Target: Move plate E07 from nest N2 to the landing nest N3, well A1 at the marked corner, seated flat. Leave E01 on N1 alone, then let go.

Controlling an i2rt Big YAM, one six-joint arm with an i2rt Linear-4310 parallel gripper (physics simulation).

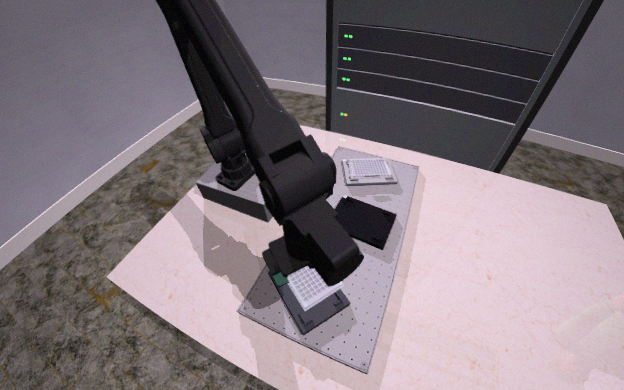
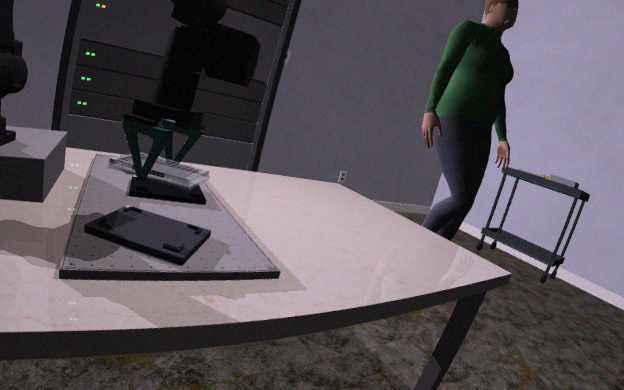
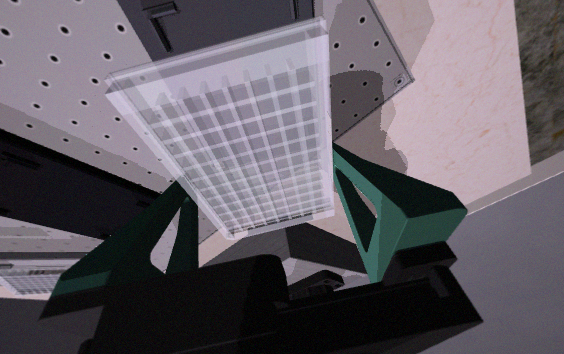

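Plate E07 (image 1: 306,290) (image 2: 172,172) (image 3: 250,135), a clear and white well plate, is gripped by its long sides and held in the air, apart from the nests. My gripper (image 2: 159,169) (image 3: 259,165), with green fingers, is shut on it. The bare dark nest (image 1: 325,312) (image 2: 147,235) (image 3: 220,17) at the board's near end and the bare black middle nest (image 1: 366,222) (image 2: 170,195) (image 3: 55,185) carry no plate. Plate E01 (image 1: 369,168) (image 3: 30,284) sits on the far nest. Nest labels, the corner mark and well A1 cannot be read.
The perforated board (image 1: 350,345) (image 2: 240,260) (image 3: 65,80) carries the nests on the pale table (image 1: 490,280) (image 2: 320,240). The arm's grey base block (image 1: 235,202) (image 2: 30,172) stands beside it. Behind are a server rack (image 1: 425,115), a person (image 2: 470,85) and a cart (image 2: 545,187).
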